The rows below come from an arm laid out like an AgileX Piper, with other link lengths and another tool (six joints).
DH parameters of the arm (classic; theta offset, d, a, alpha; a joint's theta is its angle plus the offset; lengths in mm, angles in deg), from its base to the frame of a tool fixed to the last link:
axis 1: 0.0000 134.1 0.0 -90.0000
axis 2: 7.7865 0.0 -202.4 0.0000
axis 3: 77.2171 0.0 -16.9 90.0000
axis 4: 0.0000 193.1 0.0 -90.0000
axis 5: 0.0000 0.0 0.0 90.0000
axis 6: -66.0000 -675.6 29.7 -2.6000
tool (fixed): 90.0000 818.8 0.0 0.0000
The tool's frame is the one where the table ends.
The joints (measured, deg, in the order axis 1, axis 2, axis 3, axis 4, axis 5, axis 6), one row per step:
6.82 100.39 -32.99 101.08 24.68 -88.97
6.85 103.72 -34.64 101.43 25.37 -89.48
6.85 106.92 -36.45 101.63 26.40 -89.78
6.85 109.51 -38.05 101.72 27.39 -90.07
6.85 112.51 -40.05 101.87 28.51 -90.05
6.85 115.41 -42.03 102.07 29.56 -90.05
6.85 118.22 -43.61 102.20 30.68 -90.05
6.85 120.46 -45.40 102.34 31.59 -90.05
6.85 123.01 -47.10 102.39 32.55 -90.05
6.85 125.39 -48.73 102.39 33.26 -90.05
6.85 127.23 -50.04 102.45 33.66 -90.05
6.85 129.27 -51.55 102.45 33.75 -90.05
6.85 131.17 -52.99 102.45 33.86 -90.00
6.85 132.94 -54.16 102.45 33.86 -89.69
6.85 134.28 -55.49 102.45 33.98 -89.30
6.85 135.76 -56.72 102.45 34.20 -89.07
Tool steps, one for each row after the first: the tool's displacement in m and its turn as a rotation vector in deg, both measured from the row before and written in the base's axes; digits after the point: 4 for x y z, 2 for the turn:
0.0025 0.0018 -0.0071 0.35 1.39 0.42
0.0030 0.0026 -0.0064 0.73 1.15 0.48
0.0029 0.0024 -0.0050 0.71 0.75 0.54
0.0038 0.0031 -0.0058 0.98 0.90 0.28
0.0038 0.0029 -0.0058 0.94 0.82 0.20
0.0015 0.0027 -0.0065 0.94 1.11 0.27
0.0038 0.0025 -0.0044 0.85 0.36 0.18
0.0023 0.0024 -0.0059 0.82 0.75 0.27
0.0021 0.0018 -0.0059 0.58 0.67 0.22
0.0018 0.0011 -0.0048 0.33 0.49 0.06
0.0021 0.0004 -0.0058 0.02 0.52 0.03
0.0020 0.0005 -0.0055 0.06 0.47 -0.01
0.0007 0.0003 -0.0055 0.02 0.78 -0.24
0.0028 0.0009 -0.0034 0.22 0.22 -0.26
0.0017 0.0008 -0.0041 0.24 0.36 -0.12

